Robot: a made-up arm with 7 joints.
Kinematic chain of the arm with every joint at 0, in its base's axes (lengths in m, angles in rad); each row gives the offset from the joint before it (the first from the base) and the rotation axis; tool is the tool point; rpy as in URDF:
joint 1: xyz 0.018 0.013 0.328 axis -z
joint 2: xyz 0 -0.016 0.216 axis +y
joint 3: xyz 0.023 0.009 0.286 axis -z
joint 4: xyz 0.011 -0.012 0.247 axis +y
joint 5: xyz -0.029 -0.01 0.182 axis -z
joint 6: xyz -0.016 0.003 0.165 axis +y
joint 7: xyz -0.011 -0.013 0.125 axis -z
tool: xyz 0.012 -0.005 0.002 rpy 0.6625 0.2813 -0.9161
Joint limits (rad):
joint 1: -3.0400..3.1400
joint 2: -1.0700..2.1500
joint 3: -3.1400..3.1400
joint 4: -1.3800..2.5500
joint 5: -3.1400..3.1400
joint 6: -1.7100..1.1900
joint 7: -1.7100..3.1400
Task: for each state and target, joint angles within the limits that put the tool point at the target. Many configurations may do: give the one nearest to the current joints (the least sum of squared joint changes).
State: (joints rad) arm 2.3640 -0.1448 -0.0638 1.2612 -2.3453 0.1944 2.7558
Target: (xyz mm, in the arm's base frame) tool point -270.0 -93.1 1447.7
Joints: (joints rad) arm 2.5413 -0.0568 0.1339 0.7670 -2.3322 0.2170 2.7726
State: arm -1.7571 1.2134 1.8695 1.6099 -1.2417 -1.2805 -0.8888
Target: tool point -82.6 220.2 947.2
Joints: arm -2.2064 1.3020 2.5605 2.2632 -1.5136 -1.4324 -0.8735
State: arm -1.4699 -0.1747 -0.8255 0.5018 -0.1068 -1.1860 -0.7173
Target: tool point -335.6 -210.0 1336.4
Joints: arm -1.2330 -0.5951 -1.1369 1.1598 0.0282 -1.2177 -0.7319
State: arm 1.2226 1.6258 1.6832 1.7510 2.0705 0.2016 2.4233
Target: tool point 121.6 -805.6 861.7
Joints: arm 0.9368 1.3109 1.8825 1.1195 2.0561 0.3187 2.4077
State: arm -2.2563 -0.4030 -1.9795 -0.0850 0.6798 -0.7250 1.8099
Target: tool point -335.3 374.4 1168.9
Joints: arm -2.8960 0.1859 -2.4617 -0.8026 0.4738 -1.0383 1.8216
